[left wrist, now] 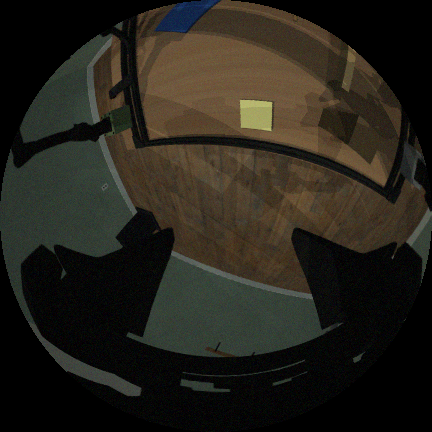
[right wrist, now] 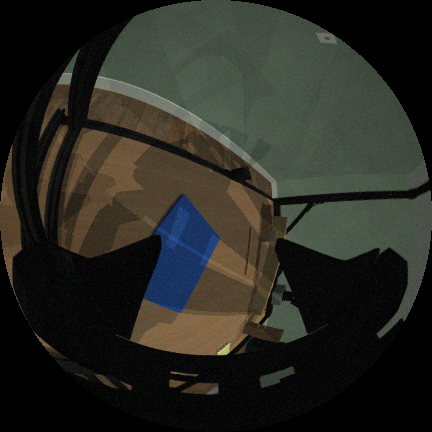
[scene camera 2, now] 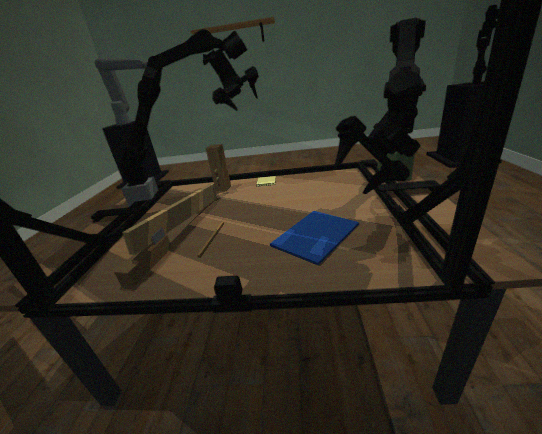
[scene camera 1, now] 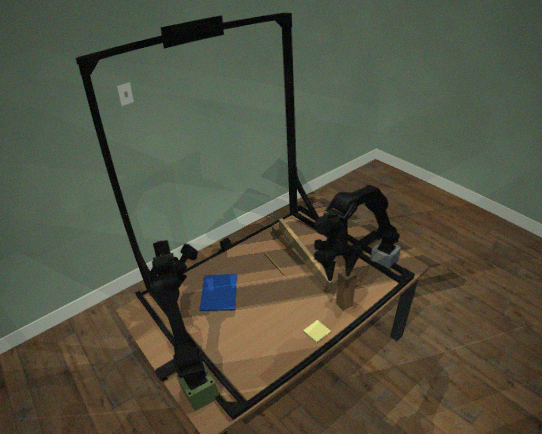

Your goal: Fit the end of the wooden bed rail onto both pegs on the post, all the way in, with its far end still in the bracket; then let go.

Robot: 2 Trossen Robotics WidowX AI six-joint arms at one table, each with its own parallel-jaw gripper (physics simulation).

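Frame: origin at the left arm's base, x ahead, y left, z up, level; millimetres.
Where they show: left gripper, fingertip midpoint: (left wrist: 235, 234) (right wrist: 292, 372) (scene camera 2: 247, 104) (scene camera 1: 339, 278); right gripper, fingertip midpoint: (right wrist: 219, 243) (scene camera 2: 349, 180) (scene camera 1: 191, 266); left arm's base at its link origin: (right wrist: 282, 294) (scene camera 2: 138, 182) (scene camera 1: 386, 248); right arm's base at its link origin: (left wrist: 106, 124) (scene camera 1: 195, 378).
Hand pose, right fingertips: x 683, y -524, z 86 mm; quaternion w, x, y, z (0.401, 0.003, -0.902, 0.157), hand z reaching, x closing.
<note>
Each offset is from my right fingertips to the top centre of the thing. "spot": to the spot under its first point.
The wooden rail (scene camera 1: 304, 251) (scene camera 2: 175, 216) (right wrist: 268, 280) stands on edge. Its near end is close to the wooden post @[spot: dx -320, dy +538, dz -59 mm] (scene camera 1: 345, 292) (scene camera 2: 218, 167) (right wrist: 263, 331); a narrow gap shows between them in the right wrist view. Small pegs show on the post's face in scene camera 2. The rail's far end is at the low wooden bracket @[spot: dx -497, dy +45, dz -138 mm] (scene camera 2: 152, 254); how deep it sits is unclear. My left gripper (scene camera 1: 339, 276) (scene camera 2: 245, 102) (left wrist: 235, 234) is open and empty, high above the table near the post. My right gripper (scene camera 1: 175, 249) (scene camera 2: 353, 177) (right wrist: 219, 243) is open and empty, away from the rail.
A blue rectangle @[spot: dx -62, dy +66, dz -159 mm] (scene camera 1: 218, 292) (scene camera 2: 315, 236) (right wrist: 182, 257) lies mid-table. A yellow square @[spot: dx -162, dy +524, dz -158 mm] (scene camera 1: 317, 331) (scene camera 2: 266, 181) (left wrist: 256, 115) lies near the post. A thin wooden stick @[dx -357, dy +127, dz -161 mm] (scene camera 1: 274, 264) (scene camera 2: 210, 240) lies beside the rail. A black frame (scene camera 1: 289, 110) borders the table and rises over it.
</note>
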